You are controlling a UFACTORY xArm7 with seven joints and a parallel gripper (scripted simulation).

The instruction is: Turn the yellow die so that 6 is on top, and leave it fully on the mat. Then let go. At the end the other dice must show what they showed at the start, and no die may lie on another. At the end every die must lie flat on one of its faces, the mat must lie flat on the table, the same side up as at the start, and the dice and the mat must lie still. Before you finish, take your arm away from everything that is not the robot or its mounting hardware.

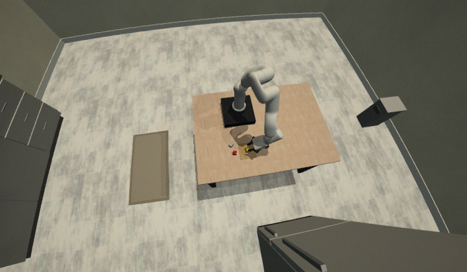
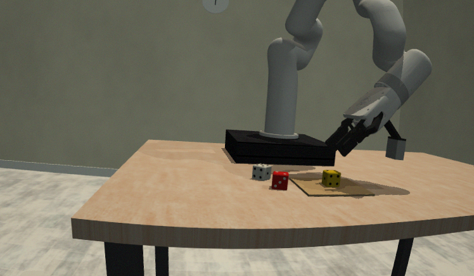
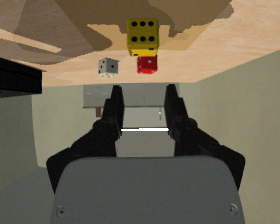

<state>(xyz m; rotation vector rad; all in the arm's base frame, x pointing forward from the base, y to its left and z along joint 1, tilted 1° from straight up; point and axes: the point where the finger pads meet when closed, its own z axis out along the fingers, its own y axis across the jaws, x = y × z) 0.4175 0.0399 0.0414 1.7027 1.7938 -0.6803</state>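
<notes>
The yellow die lies 1 cm to the right of my hand and 7 cm below it. From my hand the other things lie so: white die: 6 cm behind, 15 cm to the right, 8 cm below; red die: 1 cm ahead, 12 cm to the right, 8 cm below; tan mat: 1 cm to the right, 9 cm below.
</notes>
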